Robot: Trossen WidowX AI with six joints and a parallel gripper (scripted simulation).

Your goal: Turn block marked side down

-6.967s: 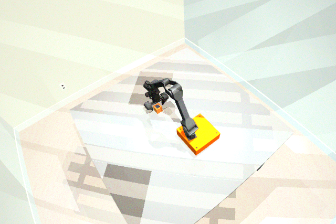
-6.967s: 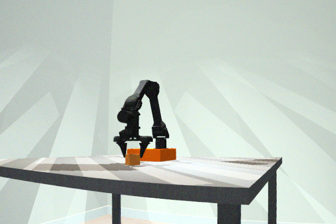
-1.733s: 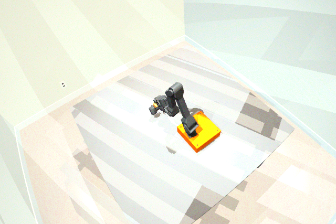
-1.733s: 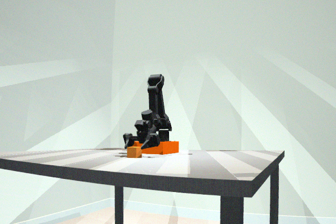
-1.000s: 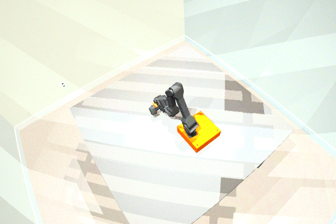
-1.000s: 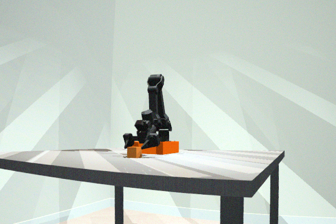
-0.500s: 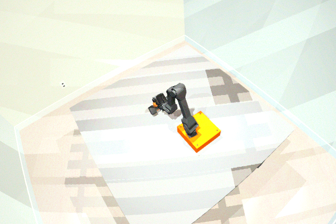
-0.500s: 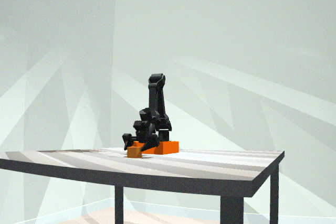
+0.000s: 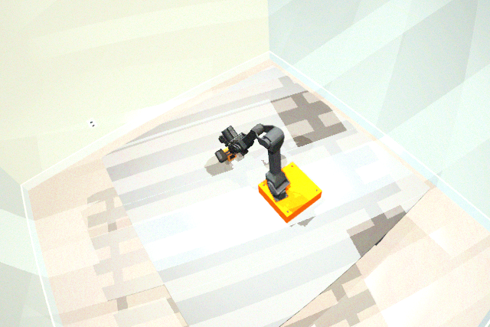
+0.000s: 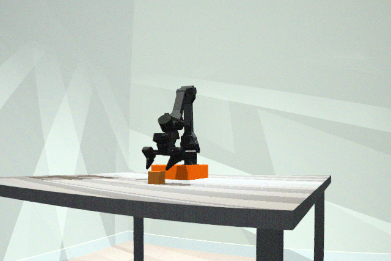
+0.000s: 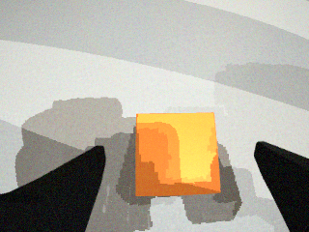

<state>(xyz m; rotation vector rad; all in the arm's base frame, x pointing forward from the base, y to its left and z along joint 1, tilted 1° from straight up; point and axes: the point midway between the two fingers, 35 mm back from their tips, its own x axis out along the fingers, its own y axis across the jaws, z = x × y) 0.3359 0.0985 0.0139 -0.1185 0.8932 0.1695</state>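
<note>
Now: the orange block 3 cm below my gripper tip and 1 cm behind it.
</note>
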